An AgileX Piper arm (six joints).
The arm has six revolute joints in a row. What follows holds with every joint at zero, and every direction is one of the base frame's. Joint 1 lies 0.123 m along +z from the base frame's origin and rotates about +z. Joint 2 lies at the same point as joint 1 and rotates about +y. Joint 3 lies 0.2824 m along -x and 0.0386 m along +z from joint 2 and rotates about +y. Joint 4 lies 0.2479 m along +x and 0.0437 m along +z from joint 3 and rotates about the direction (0.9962, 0, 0.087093). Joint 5 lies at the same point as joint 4 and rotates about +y. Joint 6 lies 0.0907 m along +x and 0.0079 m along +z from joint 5 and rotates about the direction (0.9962, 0, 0.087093). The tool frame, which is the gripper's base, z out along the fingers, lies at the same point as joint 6; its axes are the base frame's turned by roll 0, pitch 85 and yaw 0 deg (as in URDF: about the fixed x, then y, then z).
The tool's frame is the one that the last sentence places.
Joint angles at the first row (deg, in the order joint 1, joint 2, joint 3, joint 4, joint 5, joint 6):
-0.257 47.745 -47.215 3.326 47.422 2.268
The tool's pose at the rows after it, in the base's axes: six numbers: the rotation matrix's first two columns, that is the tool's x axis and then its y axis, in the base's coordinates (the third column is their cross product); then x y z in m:
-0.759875 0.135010 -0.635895 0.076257 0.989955 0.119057 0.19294 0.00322 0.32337
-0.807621 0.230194 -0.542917 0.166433 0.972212 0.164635 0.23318 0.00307 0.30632
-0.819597 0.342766 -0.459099 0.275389 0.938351 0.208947 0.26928 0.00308 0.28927
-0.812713 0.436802 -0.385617 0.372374 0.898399 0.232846 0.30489 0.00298 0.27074
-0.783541 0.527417 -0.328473 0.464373 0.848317 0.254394 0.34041 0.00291 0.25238
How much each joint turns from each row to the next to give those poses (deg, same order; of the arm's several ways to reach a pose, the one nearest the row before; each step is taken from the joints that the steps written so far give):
-0.001 10.164 -2.987 0.187 -0.319 2.908
0.002 10.223 -3.799 0.058 -0.658 5.471
-0.001 9.031 -4.247 0.185 -0.481 6.584
0.001 8.789 -4.997 0.062 -0.252 5.801
0.000 8.429 -5.839 0.104 -0.341 5.847

